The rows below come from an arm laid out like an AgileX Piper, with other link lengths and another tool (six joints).
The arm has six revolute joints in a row. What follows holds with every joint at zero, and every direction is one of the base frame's.
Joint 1 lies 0.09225 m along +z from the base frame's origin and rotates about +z.
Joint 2 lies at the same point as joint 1 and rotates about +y.
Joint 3 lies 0.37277 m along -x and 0.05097 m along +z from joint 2 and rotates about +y.
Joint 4 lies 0.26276 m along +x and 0.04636 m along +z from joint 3 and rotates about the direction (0.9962, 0, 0.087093).
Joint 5 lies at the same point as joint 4 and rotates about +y.
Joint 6 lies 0.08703 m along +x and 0.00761 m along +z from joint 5 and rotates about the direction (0.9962, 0, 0.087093).
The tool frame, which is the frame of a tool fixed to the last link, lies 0.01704 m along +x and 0.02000 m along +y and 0.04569 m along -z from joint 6; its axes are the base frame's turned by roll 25.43, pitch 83.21 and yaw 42.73 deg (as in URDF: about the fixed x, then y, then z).
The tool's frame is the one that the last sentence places.
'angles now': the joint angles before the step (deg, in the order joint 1, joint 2, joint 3, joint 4, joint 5, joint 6). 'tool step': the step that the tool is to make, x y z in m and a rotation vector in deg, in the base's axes. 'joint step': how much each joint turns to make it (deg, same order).
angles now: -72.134 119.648 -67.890 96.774 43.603 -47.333
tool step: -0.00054 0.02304 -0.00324 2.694 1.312 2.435
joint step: 0.841 -1.604 3.892 -2.234 0.701 1.087
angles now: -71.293 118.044 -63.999 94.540 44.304 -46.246
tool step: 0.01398 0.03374 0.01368 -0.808 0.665 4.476
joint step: 3.450 -3.735 3.291 -1.285 0.000 -0.116
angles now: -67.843 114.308 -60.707 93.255 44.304 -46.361
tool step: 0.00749 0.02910 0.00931 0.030 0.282 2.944
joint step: 2.667 -3.121 3.304 -0.327 0.000 -0.061
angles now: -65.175 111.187 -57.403 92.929 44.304 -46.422
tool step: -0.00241 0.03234 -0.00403 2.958 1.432 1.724
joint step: 1.813 -2.409 5.657 0.028 -0.063 0.051
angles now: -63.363 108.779 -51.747 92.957 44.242 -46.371
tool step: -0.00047 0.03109 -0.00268 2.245 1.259 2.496
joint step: 2.301 -2.094 4.669 -0.198 0.063 0.002
